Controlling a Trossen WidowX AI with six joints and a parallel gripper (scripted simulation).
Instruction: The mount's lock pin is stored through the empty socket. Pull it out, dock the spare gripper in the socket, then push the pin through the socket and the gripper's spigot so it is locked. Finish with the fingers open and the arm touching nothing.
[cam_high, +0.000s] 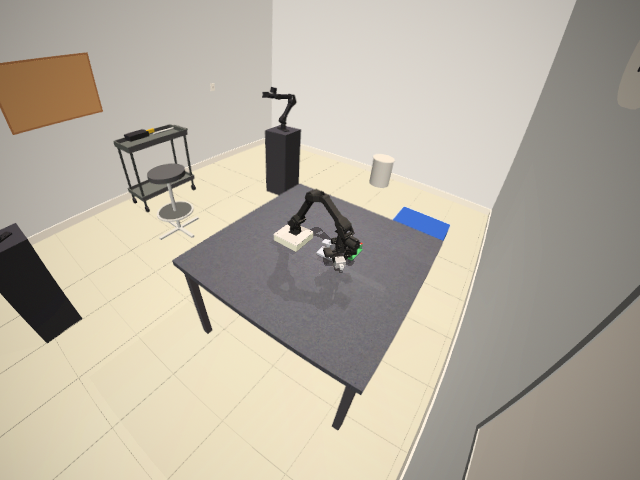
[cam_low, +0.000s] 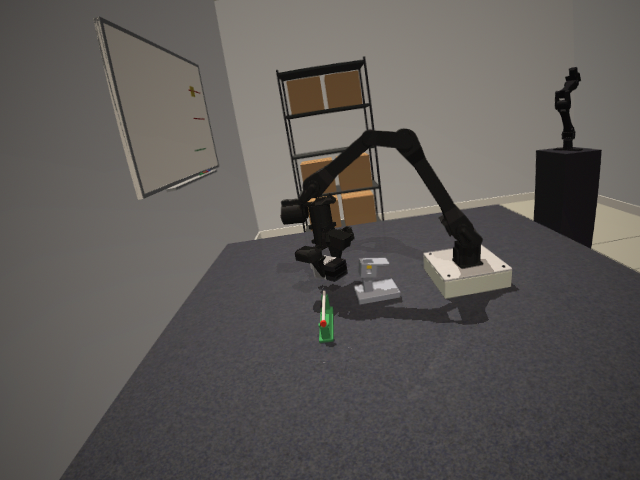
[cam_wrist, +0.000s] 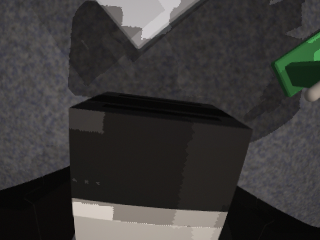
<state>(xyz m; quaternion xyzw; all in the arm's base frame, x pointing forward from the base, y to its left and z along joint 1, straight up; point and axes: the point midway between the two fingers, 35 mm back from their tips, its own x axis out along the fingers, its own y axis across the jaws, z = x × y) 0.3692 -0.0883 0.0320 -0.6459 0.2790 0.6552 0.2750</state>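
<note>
My gripper tip is now 1 cm to the left of the spare gripper, 1 cm below it and 1 cm short of it. Also, from my gripper tip: grey mount 11 cm behind, 8 cm to the left; then green cradle 18 cm to the left, 3 cm below, 3 cm ahead.
</note>
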